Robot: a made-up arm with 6 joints. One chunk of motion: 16 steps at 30 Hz.
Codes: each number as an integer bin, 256 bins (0 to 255) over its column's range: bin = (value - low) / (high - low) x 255, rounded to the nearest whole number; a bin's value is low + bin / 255 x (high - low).
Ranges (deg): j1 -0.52..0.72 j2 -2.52..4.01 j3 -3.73..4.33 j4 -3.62..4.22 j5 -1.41..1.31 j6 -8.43..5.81
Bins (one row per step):
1: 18 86 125 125 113 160
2: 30 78 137 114 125 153
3: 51 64 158 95 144 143
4: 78 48 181 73 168 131
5: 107 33 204 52 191 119
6: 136 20 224 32 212 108
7: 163 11 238 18 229 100
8: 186 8 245 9 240 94
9: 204 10 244 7 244 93
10: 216 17 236 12 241 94
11: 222 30 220 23 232 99
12: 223 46 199 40 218 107
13: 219 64 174 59 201 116
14: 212 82 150 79 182 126
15: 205 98 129 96 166 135
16: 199 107 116 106 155 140
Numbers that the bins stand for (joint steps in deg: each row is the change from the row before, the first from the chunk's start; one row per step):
1: -0.432 -0.318 0.221 0.223 -0.205 0.505
2: -0.374 -0.523 0.600 -0.115 -0.077 0.114
3: -0.272 -0.881 1.264 -0.699 0.126 -0.444
4: -0.141 -1.291 1.991 -1.376 0.382 -1.115
5: 0.000 -1.675 2.718 -2.021 0.627 -1.785
6: 0.141 -2.008 3.350 -2.636 0.851 -2.399
7: 0.273 -2.238 3.793 -3.067 1.033 -2.846
8: 0.384 -2.315 4.014 -3.343 1.150 -3.181
9: 0.472 -2.264 3.982 -3.405 1.193 -3.237
10: 0.530 -2.085 3.729 -3.251 1.161 -3.181
11: 0.560 -1.752 3.224 -2.913 1.065 -2.902
12: 0.564 -1.342 2.560 -2.390 0.915 -2.455
13: 0.545 -0.881 1.770 -1.806 0.734 -1.952
14: 0.511 -0.420 1.011 -1.191 0.531 -1.394
15: 0.477 -0.010 0.347 -0.668 0.361 -0.891
16: 0.448 0.220 -0.063 -0.361 0.243 -0.612

